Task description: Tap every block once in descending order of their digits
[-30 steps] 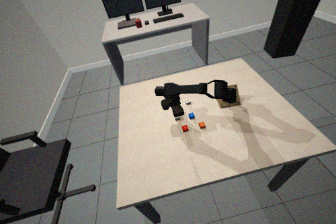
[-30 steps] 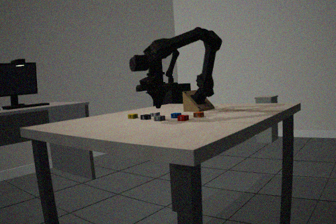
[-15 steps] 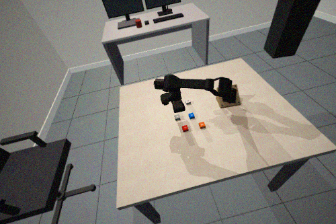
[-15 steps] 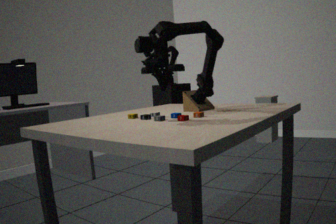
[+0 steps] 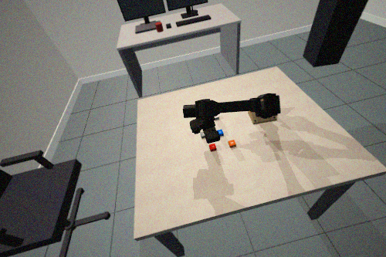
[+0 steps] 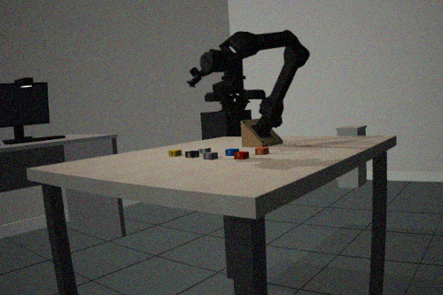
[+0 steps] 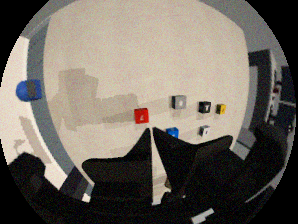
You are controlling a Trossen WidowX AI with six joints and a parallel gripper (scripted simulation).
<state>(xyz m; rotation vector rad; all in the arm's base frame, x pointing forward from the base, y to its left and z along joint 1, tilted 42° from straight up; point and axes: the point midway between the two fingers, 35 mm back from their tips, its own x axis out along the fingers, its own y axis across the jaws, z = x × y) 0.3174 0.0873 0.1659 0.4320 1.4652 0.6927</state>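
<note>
The red block lies 10 mm behind my gripper tip, 10 mm to the left of it and 90 mm below it. Round my gripper tip: grey block: 30 mm ahead, 90 mm to the right, 90 mm below; then orange block: 120 mm behind, 90 mm below; then blue block: 60 mm behind, 80 mm to the right, 90 mm below.
</note>
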